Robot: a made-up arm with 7 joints. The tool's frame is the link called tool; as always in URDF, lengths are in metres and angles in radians. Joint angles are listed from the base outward.
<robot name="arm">
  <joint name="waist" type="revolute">
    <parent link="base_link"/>
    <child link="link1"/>
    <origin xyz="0 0 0.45"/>
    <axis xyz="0 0 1"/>
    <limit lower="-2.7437" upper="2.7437"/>
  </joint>
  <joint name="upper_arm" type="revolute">
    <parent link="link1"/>
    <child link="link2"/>
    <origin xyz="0 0 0" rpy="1.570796 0 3.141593"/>
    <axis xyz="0 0 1"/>
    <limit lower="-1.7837" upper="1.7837"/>
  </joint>
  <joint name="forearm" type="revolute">
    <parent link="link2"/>
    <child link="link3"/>
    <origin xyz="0 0.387 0" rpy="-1.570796 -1.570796 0"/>
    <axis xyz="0 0 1"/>
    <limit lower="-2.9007" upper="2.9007"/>
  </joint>
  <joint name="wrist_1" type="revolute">
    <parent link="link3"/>
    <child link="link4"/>
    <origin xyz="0 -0.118 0" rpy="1.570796 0 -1.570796"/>
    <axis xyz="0 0 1"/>
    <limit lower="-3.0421" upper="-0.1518"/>
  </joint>
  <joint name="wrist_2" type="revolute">
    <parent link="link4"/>
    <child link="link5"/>
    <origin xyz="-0.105 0.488 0" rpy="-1.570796 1.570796 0"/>
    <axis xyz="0 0 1"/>
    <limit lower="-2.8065" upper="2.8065"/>
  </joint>
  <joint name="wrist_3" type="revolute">
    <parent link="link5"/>
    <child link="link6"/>
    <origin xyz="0 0 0" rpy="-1.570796 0 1.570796"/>
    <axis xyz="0 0 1"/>
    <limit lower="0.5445" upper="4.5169"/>
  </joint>
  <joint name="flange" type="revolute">
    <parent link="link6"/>
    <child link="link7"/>
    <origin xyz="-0.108 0 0" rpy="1.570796 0 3.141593"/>
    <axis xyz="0 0 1"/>
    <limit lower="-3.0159" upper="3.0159"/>
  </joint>
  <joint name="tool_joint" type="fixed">
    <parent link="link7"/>
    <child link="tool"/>
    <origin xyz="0 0 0"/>
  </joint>
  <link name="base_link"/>
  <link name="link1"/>
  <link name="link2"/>
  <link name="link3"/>
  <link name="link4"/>
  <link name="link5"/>
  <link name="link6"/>
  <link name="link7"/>
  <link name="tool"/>
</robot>
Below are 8 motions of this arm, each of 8 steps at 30 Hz.
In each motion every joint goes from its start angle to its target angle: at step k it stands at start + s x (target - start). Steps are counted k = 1, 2, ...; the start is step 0. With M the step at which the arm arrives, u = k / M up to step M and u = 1 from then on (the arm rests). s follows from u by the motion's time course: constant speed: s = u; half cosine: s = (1 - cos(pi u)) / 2; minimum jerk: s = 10 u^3 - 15 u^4 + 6 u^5.
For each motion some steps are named. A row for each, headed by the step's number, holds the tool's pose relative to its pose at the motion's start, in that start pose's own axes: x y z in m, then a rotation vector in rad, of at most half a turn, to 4 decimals.
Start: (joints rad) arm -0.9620 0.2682 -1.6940 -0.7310 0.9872 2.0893 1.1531
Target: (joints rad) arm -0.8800 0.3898 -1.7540 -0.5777 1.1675 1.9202 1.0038
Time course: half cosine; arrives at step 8
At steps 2, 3, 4, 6, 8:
2: -0.0238 -0.0043 0.0039 -0.0075 -0.0367 -0.0411
3: -0.0508 -0.0084 0.0078 -0.0157 -0.0779 -0.0878
4: -0.0834 -0.0123 0.0118 -0.0251 -0.1273 -0.1444
6: -0.1458 -0.0165 0.0174 -0.0418 -0.2206 -0.2529
8: -0.1724 -0.0171 0.0190 -0.0485 -0.2600 -0.2994

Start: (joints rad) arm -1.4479 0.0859 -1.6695 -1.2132 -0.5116 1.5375 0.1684
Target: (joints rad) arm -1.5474 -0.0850 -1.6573 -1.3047 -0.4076 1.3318 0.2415
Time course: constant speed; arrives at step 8
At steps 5, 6, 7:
5: 0.0165 0.0638 0.1076 0.1053 -0.2541 0.0752
6: 0.0174 0.0758 0.1289 0.1265 -0.3043 0.0885
7: 0.0174 0.0873 0.1500 0.1478 -0.3543 0.1011

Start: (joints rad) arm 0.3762 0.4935 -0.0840 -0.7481 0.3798 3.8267 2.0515
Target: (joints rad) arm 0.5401 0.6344 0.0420 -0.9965 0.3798 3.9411 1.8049
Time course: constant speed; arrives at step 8
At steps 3, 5, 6, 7, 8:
3: 0.0207 0.0953 -0.0426 -0.1131 0.0561 -0.0341
5: 0.0285 0.1568 -0.0791 -0.1938 0.0849 -0.0599
6: 0.0306 0.1866 -0.0997 -0.2356 0.0965 -0.0736
7: 0.0316 0.2155 -0.1218 -0.2782 0.1062 -0.0877
8: 0.0315 0.2435 -0.1452 -0.3216 0.1139 -0.1023

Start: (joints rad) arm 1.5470 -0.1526 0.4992 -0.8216 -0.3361 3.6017 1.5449
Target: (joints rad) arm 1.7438 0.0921 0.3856 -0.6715 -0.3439 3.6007 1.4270
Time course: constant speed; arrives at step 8
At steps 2, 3, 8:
2: 0.0117 0.0323 -0.0015 -0.0169 0.0189 0.0016
3: 0.0158 0.0489 -0.0027 -0.0262 0.0268 0.0019
8: 0.0183 0.1338 -0.0124 -0.0771 0.0499 -0.0026

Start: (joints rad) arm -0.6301 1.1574 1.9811 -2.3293 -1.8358 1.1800 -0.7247
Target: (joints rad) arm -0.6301 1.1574 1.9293 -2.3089 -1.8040 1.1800 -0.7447
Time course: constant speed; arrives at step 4
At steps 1, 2, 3, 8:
1: 0.0017 0.0016 0.0082 0.0193 0.0032 -0.0091
2: 0.0034 0.0030 0.0165 0.0385 0.0065 -0.0181
3: 0.0050 0.0044 0.0248 0.0578 0.0098 -0.0271
8: 0.0067 0.0056 0.0332 0.0770 0.0132 -0.0359

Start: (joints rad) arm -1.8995 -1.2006 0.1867 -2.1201 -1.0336 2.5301 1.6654
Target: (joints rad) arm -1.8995 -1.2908 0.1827 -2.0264 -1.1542 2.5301 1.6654
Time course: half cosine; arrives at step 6
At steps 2, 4, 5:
2: 0.0162 -0.0021 -0.0196 0.0250 0.0505 -0.0037
4: 0.0472 -0.0041 -0.0604 0.0717 0.1533 -0.0100
5: 0.0580 -0.0041 -0.0759 0.0877 0.1914 -0.0120

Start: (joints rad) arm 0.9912 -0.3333 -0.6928 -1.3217 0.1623 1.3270 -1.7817
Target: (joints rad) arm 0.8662 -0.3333 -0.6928 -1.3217 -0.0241 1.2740 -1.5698
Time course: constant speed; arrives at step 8
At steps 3, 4, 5, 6, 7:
3: -0.0208 -0.0118 -0.0080 0.0186 -0.0777 0.1398
4: -0.0277 -0.0161 -0.0108 0.0239 -0.1035 0.1869
5: -0.0345 -0.0204 -0.0136 0.0288 -0.1293 0.2343
6: -0.0412 -0.0249 -0.0164 0.0333 -0.1551 0.2820
7: -0.0479 -0.0295 -0.0193 0.0375 -0.1809 0.3298

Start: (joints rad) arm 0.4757 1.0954 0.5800 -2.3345 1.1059 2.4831 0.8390
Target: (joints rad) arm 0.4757 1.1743 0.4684 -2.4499 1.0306 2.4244 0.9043
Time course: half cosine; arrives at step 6
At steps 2, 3, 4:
2: 0.0283 0.0112 0.0072 -0.0389 0.0072 0.0514
3: 0.0558 0.0239 0.0142 -0.0783 0.0137 0.1031
4: 0.0824 0.0381 0.0211 -0.1182 0.0193 0.1552

